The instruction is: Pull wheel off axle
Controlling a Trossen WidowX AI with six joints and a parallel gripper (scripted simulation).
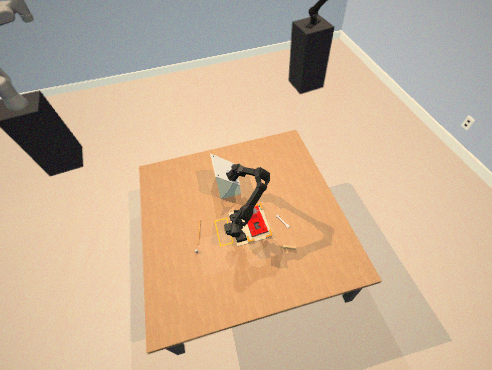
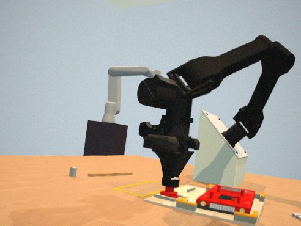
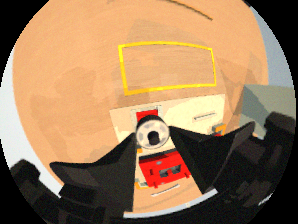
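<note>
My gripper tip is right at the black wheel. Round my gripper tip: thin wooden stick 130 mm behind, 230 mm to the right, 40 mm below; then pale plate 50 mm behind, 100 mm to the left, 30 mm below.
</note>
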